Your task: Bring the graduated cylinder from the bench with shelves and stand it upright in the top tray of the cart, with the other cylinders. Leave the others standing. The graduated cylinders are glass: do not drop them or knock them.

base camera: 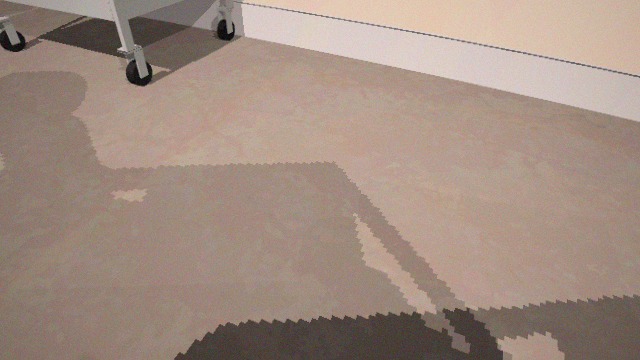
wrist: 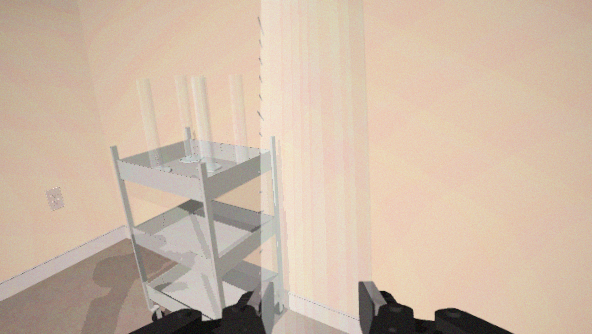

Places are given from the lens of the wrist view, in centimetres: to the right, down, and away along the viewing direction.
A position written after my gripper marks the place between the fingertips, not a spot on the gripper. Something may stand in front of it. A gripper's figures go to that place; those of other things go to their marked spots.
my gripper (wrist: 316, 301): 1, 7, 16
clear glass graduated cylinder (wrist: 316, 259): 1, 3, 10
clear glass graduated cylinder (wrist: 199, 84): -27, -24, 90
